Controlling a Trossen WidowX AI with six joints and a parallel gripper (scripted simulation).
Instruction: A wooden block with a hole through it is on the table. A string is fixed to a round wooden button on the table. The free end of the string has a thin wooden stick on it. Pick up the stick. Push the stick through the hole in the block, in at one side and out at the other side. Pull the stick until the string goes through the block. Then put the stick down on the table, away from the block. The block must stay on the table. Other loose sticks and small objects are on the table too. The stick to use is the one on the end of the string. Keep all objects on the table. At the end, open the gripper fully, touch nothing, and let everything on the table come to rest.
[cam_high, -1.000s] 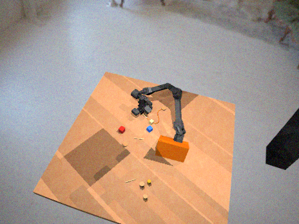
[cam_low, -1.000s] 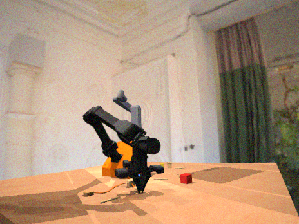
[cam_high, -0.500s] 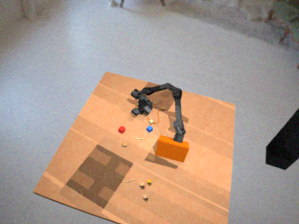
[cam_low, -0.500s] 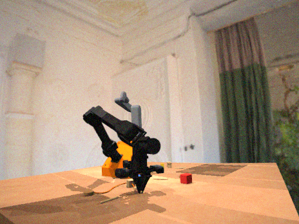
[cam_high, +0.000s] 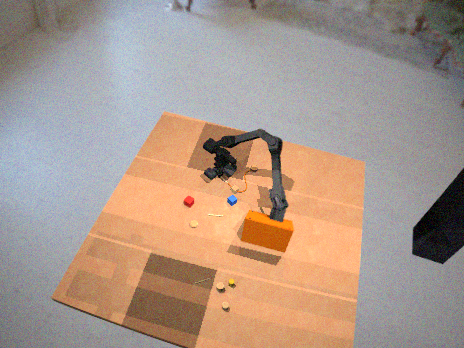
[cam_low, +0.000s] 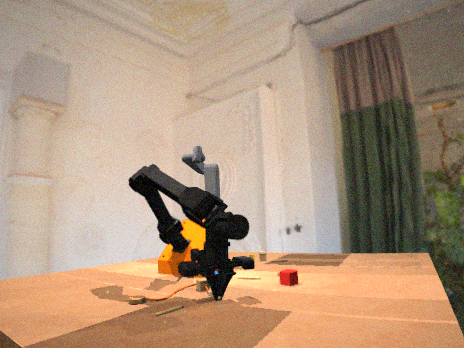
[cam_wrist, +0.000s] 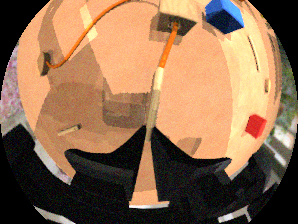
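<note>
Right now my gripper tip is 40 mm past the thin wooden stick, 20 mm to the right of it and 10 mm below it. The rest, counted from my gripper tip: small wooden block 110 mm behind, 60 mm to the left, 20 mm above; wooden button 160 mm behind, 130 mm to the right, 10 mm above; blue cube 120 mm behind, 130 mm to the left, 20 mm above.
</note>
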